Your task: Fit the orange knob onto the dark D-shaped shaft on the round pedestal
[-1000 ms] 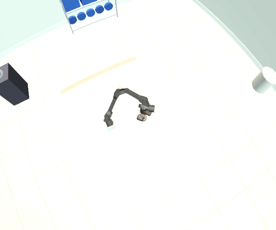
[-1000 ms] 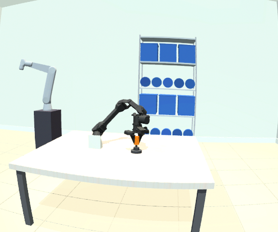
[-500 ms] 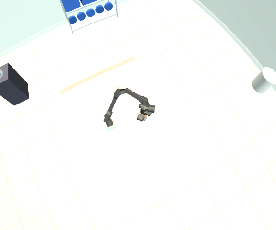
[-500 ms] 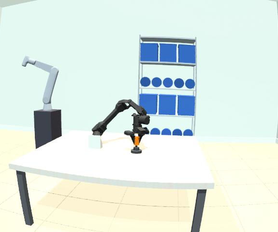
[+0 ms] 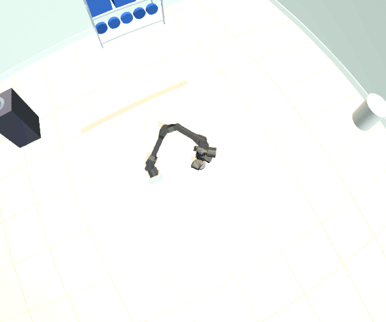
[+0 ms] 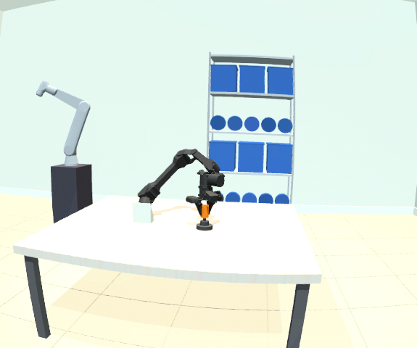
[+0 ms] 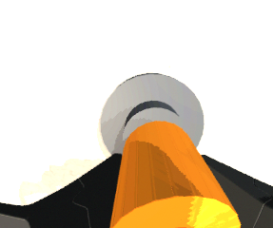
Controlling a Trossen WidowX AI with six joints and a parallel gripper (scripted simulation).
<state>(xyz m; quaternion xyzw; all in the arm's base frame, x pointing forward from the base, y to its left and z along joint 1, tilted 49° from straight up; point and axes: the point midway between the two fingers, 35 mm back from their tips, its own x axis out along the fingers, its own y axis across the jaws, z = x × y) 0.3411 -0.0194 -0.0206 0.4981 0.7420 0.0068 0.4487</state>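
Now: the orange knob 2 cm above my gripper tip. From my gripper tip the other things lie so: pedestal (4 cm below).
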